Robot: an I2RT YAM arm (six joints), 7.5 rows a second.
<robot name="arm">
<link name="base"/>
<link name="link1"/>
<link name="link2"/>
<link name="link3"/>
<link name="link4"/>
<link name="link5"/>
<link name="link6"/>
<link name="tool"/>
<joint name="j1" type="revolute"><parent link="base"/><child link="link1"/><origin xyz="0 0 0.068"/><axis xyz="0 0 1"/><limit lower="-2.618" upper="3.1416"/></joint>
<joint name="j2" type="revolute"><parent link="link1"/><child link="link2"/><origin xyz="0.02 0.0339 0.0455"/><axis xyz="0 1 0"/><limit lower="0" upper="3.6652"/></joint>
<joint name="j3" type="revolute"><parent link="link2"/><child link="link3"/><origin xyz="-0.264 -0.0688 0"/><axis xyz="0 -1 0"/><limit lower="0" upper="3.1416"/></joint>
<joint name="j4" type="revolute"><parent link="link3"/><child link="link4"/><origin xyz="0.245 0.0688 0.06"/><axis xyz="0 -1 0"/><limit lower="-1.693" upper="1.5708"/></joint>
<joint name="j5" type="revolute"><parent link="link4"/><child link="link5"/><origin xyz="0.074 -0.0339 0.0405"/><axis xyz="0 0 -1"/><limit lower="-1.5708" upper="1.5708"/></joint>
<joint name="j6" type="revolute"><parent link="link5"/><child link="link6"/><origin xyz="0.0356 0 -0.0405"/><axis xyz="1 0 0"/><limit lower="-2.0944" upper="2.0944"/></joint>
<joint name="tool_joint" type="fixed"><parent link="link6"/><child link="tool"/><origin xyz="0 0 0" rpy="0 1.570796 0"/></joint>
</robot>
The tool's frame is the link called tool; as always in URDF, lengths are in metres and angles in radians.
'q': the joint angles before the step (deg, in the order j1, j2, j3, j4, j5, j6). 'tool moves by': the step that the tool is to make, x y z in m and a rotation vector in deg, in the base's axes. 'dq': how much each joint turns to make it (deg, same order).
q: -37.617 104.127 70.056 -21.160 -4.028 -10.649
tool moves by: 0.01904 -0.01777 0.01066 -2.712 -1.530 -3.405
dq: -0.088 3.868 6.823 0.001 2.939 1.960
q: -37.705 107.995 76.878 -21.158 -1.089 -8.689
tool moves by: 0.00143 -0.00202 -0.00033 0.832 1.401 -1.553
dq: -0.007 0.904 1.578 -2.281 1.088 1.117
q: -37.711 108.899 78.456 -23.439 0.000 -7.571
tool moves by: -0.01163 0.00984 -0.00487 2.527 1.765 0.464
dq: 0.006 -2.087 -3.188 -1.841 -1.017 0.146
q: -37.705 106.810 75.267 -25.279 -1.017 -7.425
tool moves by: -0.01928 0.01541 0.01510 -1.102 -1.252 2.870
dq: -0.088 -6.506 -4.996 0.076 -1.566 -2.513
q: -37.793 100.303 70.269 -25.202 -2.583 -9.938
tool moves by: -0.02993 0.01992 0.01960 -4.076 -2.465 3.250
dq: -0.541 -9.852 -7.392 1.780 -0.924 -4.051
